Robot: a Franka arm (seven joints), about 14 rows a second.
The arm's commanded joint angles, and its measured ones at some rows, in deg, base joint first. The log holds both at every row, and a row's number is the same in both.
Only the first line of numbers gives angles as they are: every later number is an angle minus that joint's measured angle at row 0.
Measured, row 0: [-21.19, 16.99, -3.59, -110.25, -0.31, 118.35, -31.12]
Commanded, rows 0 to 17: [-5.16, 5.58, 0.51, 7.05, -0.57, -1.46, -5.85]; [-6.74, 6.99, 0.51, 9.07, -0.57, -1.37, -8.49]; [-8.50, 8.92, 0.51, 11.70, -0.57, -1.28, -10.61]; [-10.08, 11.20, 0.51, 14.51, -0.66, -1.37, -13.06]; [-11.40, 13.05, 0.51, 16.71, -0.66, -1.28, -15.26]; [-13.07, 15.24, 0.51, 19.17, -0.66, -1.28, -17.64]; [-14.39, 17.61, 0.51, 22.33, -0.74, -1.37, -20.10]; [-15.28, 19.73, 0.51, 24.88, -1.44, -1.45, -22.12]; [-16.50, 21.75, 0.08, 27.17, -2.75, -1.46, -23.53]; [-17.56, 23.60, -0.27, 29.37, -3.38, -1.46, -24.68]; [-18.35, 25.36, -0.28, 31.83, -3.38, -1.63, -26.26]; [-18.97, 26.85, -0.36, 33.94, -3.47, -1.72, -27.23]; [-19.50, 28.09, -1.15, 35.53, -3.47, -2.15, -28.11]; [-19.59, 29.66, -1.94, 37.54, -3.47, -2.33, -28.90]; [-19.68, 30.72, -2.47, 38.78, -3.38, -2.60, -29.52]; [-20.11, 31.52, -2.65, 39.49, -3.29, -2.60, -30.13]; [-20.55, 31.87, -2.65, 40.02, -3.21, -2.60, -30.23]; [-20.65, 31.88, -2.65, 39.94, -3.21, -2.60, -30.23]
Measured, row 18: [-19.86, 30.16, -2.92, 36.41, -2.93, -0.68, -28.90]
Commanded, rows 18 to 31: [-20.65, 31.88, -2.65, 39.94, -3.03, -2.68, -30.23]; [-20.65, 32.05, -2.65, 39.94, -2.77, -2.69, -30.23]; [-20.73, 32.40, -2.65, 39.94, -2.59, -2.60, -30.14]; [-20.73, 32.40, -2.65, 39.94, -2.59, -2.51, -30.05]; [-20.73, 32.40, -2.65, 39.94, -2.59, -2.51, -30.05]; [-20.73, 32.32, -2.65, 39.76, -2.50, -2.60, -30.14]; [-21.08, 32.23, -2.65, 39.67, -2.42, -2.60, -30.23]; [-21.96, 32.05, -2.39, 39.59, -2.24, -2.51, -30.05]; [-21.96, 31.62, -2.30, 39.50, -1.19, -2.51, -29.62]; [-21.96, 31.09, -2.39, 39.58, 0.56, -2.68, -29.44]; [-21.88, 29.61, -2.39, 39.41, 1.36, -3.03, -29.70]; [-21.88, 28.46, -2.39, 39.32, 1.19, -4.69, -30.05]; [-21.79, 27.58, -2.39, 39.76, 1.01, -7.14, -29.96]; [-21.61, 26.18, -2.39, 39.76, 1.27, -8.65, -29.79]
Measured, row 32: [-21.29, 29.43, -2.88, 39.87, 0.21, -4.87, -29.05]
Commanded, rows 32 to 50: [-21.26, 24.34, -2.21, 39.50, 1.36, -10.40, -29.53]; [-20.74, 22.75, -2.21, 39.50, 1.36, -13.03, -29.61]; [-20.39, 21.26, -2.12, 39.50, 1.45, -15.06, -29.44]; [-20.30, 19.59, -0.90, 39.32, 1.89, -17.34, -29.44]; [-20.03, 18.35, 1.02, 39.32, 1.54, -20.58, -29.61]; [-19.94, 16.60, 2.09, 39.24, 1.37, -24.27, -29.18]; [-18.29, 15.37, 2.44, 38.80, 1.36, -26.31, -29.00]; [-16.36, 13.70, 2.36, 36.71, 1.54, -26.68, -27.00]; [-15.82, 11.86, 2.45, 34.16, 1.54, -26.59, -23.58]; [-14.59, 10.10, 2.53, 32.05, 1.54, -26.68, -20.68]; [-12.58, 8.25, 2.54, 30.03, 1.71, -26.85, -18.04]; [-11.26, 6.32, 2.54, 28.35, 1.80, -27.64, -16.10]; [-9.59, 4.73, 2.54, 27.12, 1.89, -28.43, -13.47]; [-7.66, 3.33, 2.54, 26.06, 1.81, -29.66, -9.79]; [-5.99, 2.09, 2.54, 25.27, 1.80, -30.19, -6.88]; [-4.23, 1.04, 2.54, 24.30, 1.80, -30.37, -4.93]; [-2.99, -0.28, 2.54, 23.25, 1.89, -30.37, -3.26]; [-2.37, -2.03, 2.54, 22.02, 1.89, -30.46, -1.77]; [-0.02, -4.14, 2.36, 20.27, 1.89, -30.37, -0.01]
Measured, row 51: [-2.43, 1.13, 3.12, 25.35, 1.24, -30.50, -2.77]
